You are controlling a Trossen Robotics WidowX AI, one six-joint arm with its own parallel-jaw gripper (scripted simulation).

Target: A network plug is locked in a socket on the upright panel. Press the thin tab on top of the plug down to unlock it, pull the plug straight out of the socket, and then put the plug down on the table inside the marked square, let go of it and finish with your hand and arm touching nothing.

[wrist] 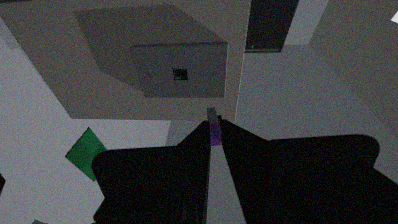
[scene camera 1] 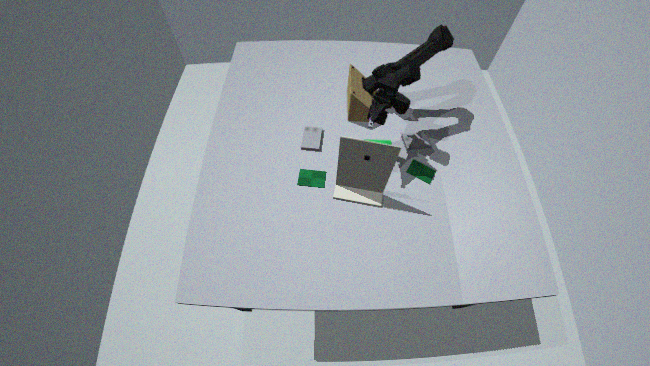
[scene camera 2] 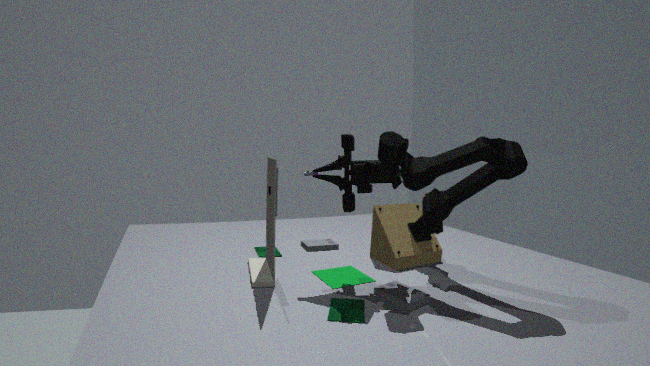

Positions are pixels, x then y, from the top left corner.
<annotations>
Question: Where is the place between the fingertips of my gripper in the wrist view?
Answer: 214,125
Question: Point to a green marked square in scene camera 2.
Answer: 346,276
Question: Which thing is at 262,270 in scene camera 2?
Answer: An upright grey panel.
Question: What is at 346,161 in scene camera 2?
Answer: My gripper.
</annotations>
